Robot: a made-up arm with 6 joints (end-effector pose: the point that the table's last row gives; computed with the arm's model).
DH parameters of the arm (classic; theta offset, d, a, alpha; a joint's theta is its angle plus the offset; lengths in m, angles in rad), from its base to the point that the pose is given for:
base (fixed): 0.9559 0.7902 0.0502 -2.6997
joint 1: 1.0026 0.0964 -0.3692 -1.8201
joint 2: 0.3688 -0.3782 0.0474 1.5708
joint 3: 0 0.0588 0.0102 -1.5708
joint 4: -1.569 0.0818 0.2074 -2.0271
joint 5: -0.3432 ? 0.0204 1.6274
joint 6: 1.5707 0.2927 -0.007 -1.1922
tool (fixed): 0.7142 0.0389 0 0
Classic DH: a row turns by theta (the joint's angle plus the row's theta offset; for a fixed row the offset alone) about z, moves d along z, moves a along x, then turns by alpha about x.
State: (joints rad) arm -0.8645 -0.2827 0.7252 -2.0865 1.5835 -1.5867
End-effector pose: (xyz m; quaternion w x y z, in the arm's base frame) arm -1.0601 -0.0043 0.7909 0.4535 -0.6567 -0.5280 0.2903
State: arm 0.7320 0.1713 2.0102 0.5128 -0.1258 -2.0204
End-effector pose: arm -0.4148 0.5950 0.8393 0.2916 0.4960 -0.0561 -0.8160
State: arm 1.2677 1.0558 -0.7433 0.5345 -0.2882 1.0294
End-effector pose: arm 0.4810 0.4819 0.9522 0.1902 -0.6233 -0.2025 0.7309
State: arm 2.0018 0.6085 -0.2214 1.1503 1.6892 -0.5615
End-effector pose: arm 0.5910 -0.2557 0.7976 0.9594 0.0304 0.1277 0.2496
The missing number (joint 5, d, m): 0.2583
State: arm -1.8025 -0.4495 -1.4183 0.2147 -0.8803 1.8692
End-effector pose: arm -0.5667 -0.1986 0.7319 0.7580 -0.4636 0.4587 -0.0014
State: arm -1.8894 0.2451 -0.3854 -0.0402 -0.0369 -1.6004
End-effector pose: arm -0.3248 0.0701 0.8845 0.3754 -0.3015 0.0707 0.8736
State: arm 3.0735 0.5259 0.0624 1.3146 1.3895 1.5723
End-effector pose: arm 0.1742 -0.3718 0.9695 0.5590 -0.6697 -0.0677 0.4842
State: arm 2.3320 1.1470 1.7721 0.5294 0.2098 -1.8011
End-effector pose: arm 0.1136 0.4286 0.4648 0.4196 -0.1142 -0.5329 -0.7258
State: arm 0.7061 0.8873 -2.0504 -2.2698 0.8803 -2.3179
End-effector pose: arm 0.0936 0.1422 1.1205 0.2159 -0.1196 -0.5203 0.8175
